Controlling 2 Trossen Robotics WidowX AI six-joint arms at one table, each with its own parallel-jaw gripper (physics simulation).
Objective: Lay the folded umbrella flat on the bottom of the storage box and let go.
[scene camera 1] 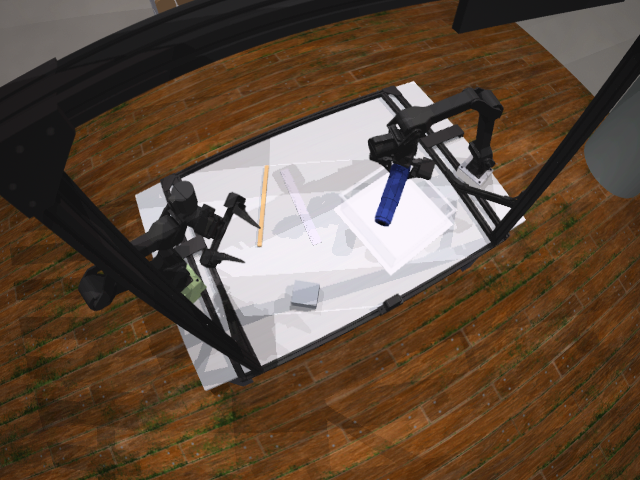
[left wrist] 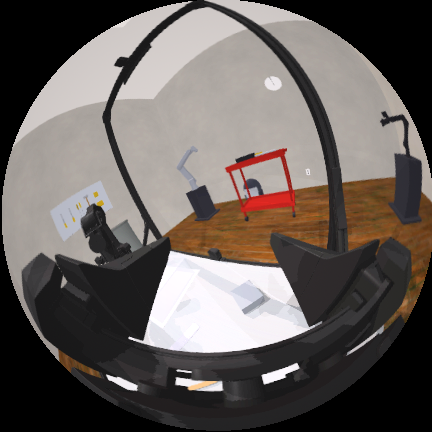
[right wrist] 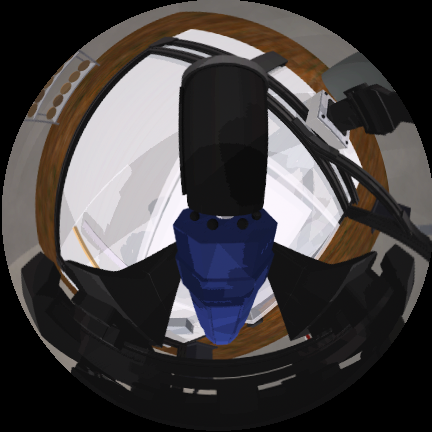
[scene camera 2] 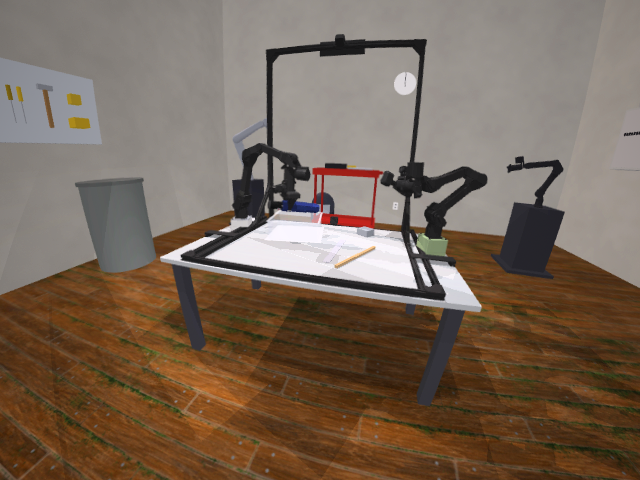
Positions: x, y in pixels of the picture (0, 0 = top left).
A storage box shows in scene camera 1, in the left wrist view, in the right wrist view [303, 223] and in scene camera 2 [298, 226]. One and the same spot on the storage box: [left wrist: 177, 273] is [scene camera 1: 379, 242].
